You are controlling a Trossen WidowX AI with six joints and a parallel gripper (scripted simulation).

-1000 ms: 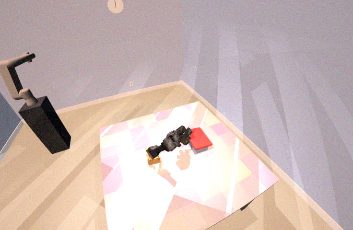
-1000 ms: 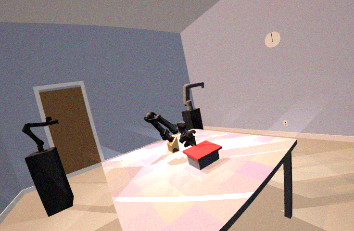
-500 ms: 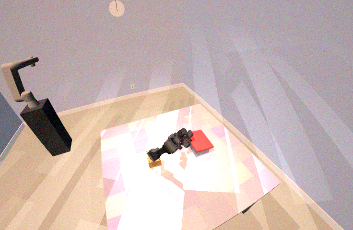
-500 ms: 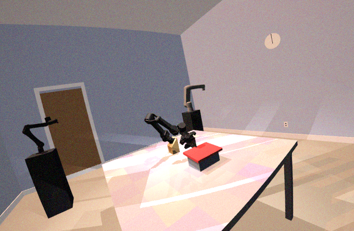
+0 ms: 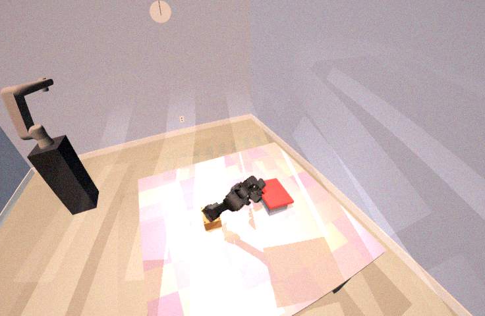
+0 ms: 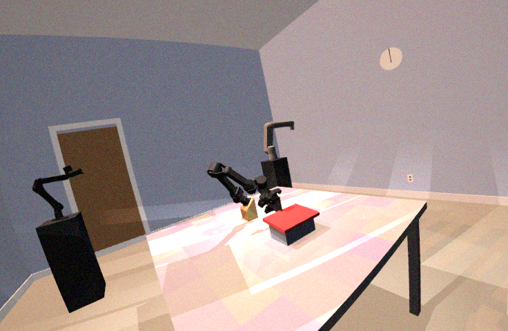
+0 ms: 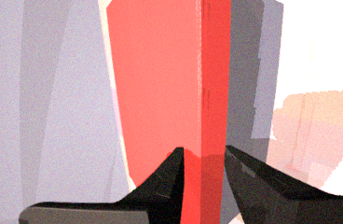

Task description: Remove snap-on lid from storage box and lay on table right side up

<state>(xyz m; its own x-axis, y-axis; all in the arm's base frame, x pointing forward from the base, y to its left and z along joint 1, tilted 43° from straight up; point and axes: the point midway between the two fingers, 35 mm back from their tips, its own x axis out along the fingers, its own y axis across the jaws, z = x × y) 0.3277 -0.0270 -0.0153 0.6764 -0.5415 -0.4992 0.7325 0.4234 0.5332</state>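
Now: the red lid 8 cm ahead of my gripper tip and 1 cm to the right of it. Round my gripper tip: storage box 7 cm ahead, 6 cm below.
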